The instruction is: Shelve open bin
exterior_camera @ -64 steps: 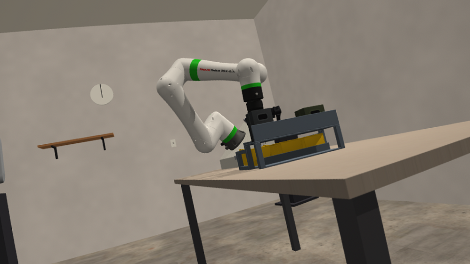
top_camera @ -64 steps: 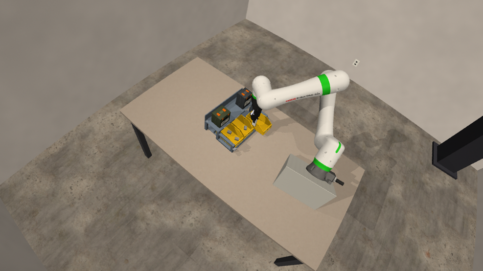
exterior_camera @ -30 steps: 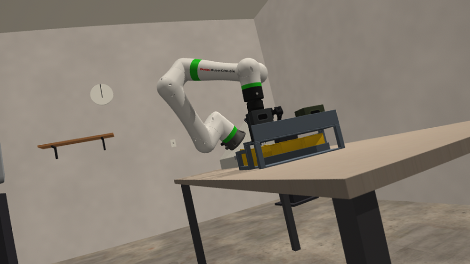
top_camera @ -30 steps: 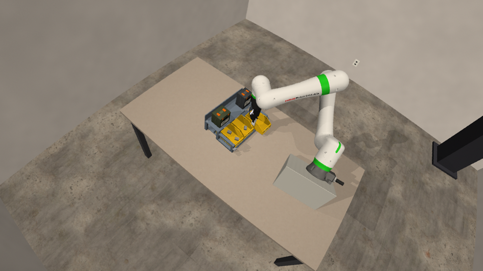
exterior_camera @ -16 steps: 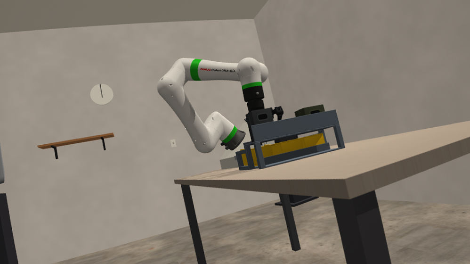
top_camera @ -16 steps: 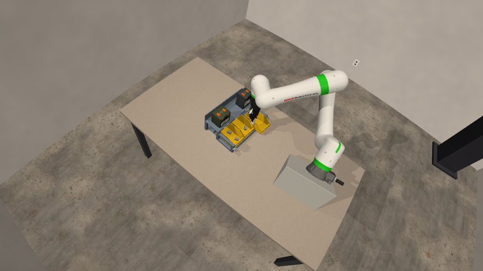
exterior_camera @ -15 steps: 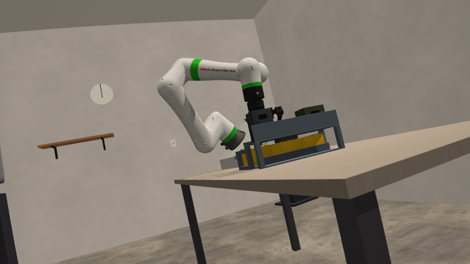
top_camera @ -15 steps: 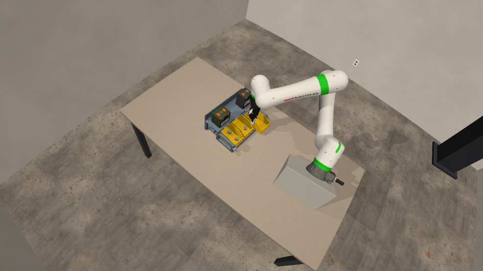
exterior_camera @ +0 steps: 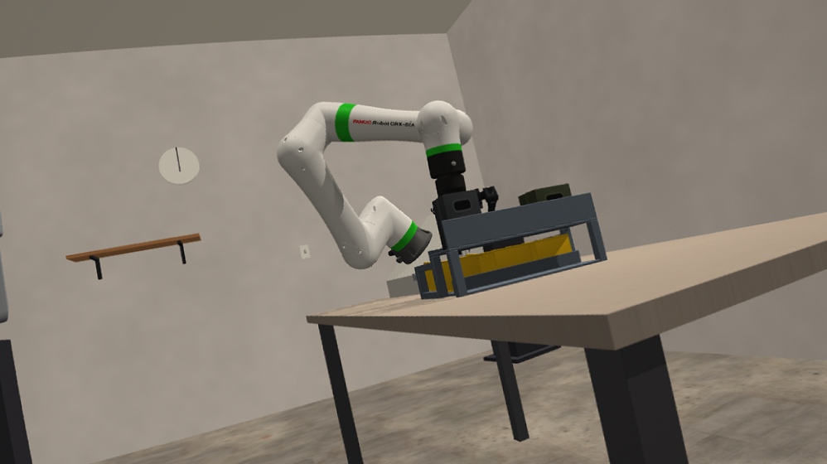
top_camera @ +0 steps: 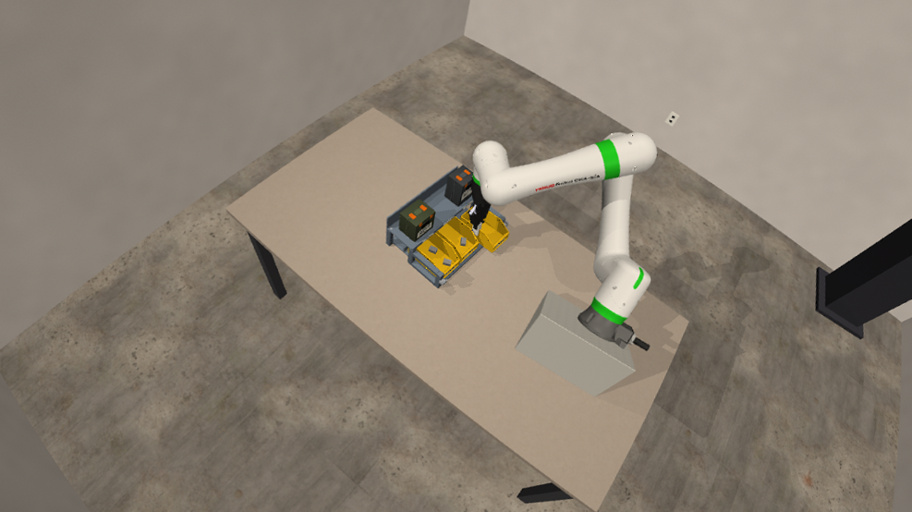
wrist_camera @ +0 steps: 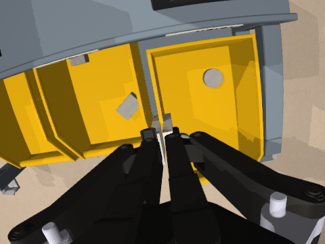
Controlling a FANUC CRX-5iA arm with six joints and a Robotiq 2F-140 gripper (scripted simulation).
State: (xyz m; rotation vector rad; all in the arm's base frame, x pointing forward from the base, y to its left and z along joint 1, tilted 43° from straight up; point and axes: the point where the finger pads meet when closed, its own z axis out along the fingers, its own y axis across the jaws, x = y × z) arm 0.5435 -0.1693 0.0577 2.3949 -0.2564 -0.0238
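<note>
The shelf lip lies 80 mm below my hand, 70 mm to the left of it and 30 mm behind it. Round my hand: grey shelf floor 100 mm ahead, 90 mm below, 50 mm to the left.
</note>
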